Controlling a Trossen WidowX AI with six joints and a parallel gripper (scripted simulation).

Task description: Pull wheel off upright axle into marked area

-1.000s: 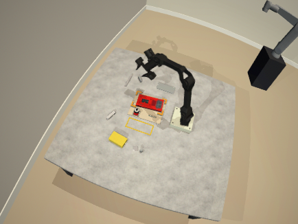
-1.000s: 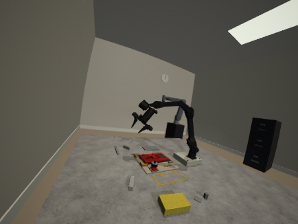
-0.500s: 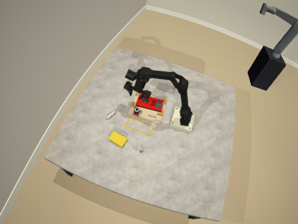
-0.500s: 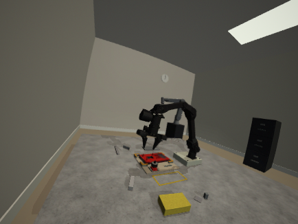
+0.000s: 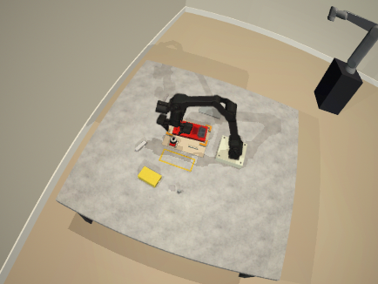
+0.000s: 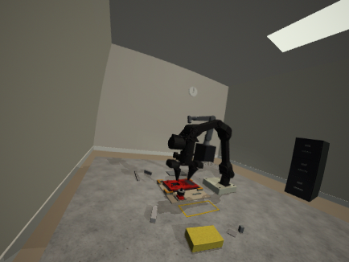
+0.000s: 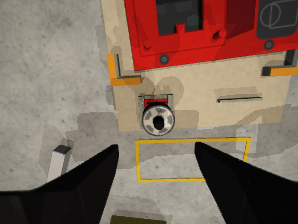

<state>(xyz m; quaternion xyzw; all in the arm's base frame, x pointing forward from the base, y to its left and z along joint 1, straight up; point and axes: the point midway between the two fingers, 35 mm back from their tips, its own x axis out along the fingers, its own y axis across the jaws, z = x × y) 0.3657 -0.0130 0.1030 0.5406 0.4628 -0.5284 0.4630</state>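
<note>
Right now the wheel is 10 mm behind my gripper tip and 70 mm below it. Round my gripper tip: yellow block: 70 mm ahead, 250 mm to the left, 90 mm below.
</note>
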